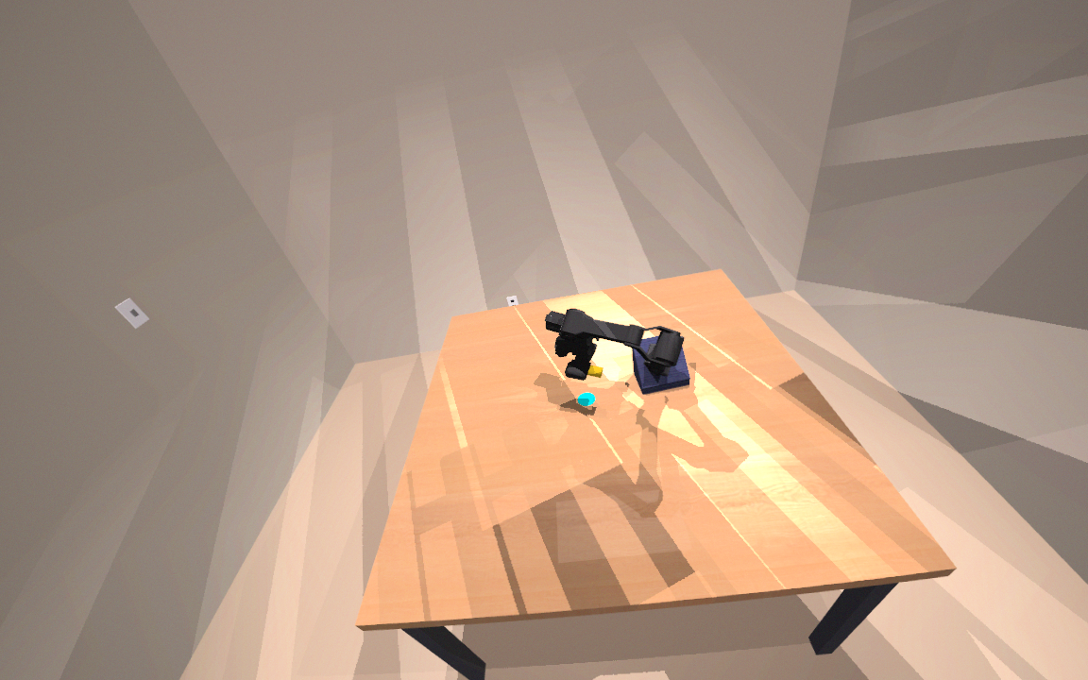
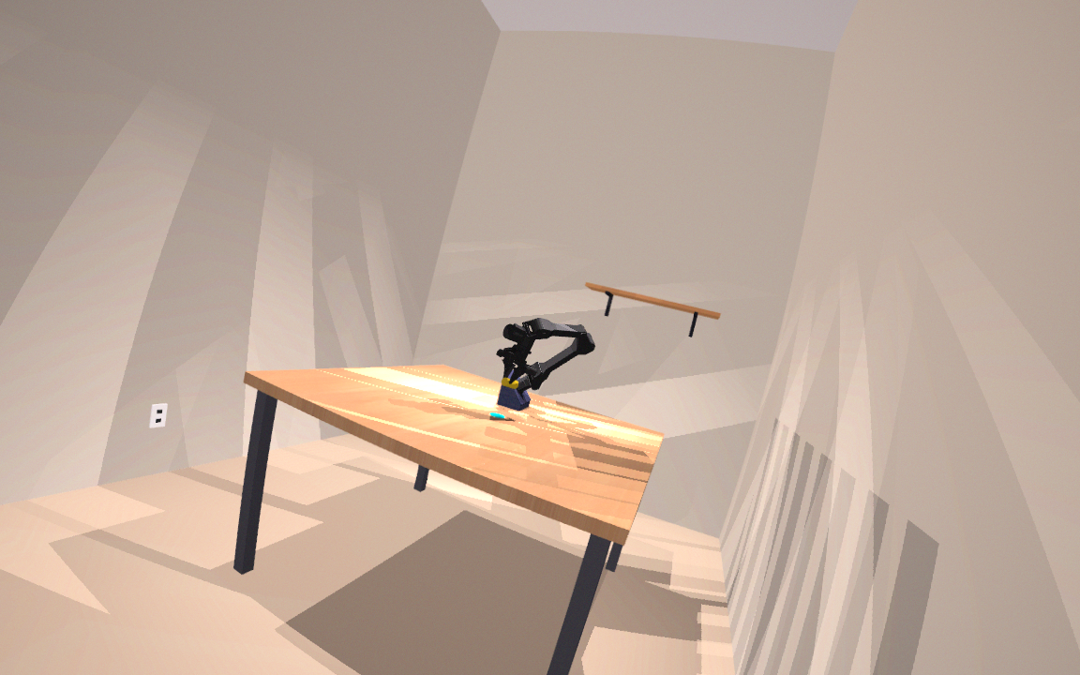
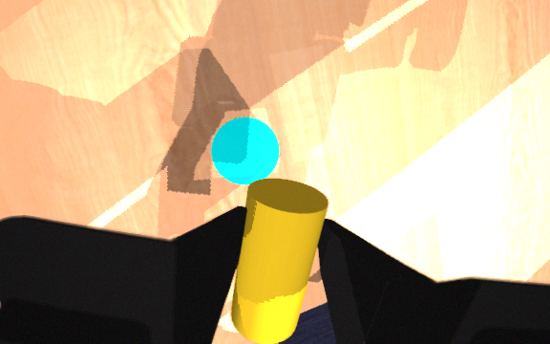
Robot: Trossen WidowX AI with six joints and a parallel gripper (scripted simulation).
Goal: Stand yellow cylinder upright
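The cyan circle lies 14 cm below my gripper tip and 1 cm ahead of it. Also, from my gripper tip: yellow tall cylinder (2 cm behind, 1 cm to the left, 1 cm below).
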